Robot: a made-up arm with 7 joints.
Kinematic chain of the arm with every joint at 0, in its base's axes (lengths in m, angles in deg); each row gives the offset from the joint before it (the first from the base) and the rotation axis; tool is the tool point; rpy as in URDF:
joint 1: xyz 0 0 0.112 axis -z
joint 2: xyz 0 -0.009 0.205 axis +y
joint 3: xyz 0 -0.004 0.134 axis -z
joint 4: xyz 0 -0.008 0.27 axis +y
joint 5: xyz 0 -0.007 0.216 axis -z
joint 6: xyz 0 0 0.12 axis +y
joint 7: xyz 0 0 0.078 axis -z
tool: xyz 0 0 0 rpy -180 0 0
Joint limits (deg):
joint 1: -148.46..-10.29
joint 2: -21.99..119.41
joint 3: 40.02..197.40
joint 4: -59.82..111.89
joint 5: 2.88..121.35
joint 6: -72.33..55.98
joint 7: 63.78..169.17
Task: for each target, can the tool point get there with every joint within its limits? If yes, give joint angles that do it. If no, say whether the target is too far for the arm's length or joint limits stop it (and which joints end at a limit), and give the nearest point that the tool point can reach.
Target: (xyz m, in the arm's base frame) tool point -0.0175 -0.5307 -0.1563
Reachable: no: joint limits stop it (at a limit: joint 1, joint 2) | nearest point 0.1435 -0.2753 -0.0354 | short by 0.325 m
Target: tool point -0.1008 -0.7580 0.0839
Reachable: no: joint limits stop it (at a limit: joint 2, joint 4) | nearest point -0.0592 -0.4455 0.4033 | short by 0.449 m
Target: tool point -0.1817 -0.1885 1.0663
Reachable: yes | joints -31.41 -6.16 160.80 29.77 18.08 -21.42 76.52
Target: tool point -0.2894 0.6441 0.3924
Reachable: yes | joints -120.03 58.86 185.53 -45.36 44.94 -54.24 74.35
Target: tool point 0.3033 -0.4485 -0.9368
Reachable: no: too far | nearest point 0.3641 -0.0592 -0.2767 | short by 0.769 m
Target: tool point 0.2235 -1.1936 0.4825
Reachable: no: too far | nearest point 0.1028 -0.5488 0.6116 | short by 0.669 m
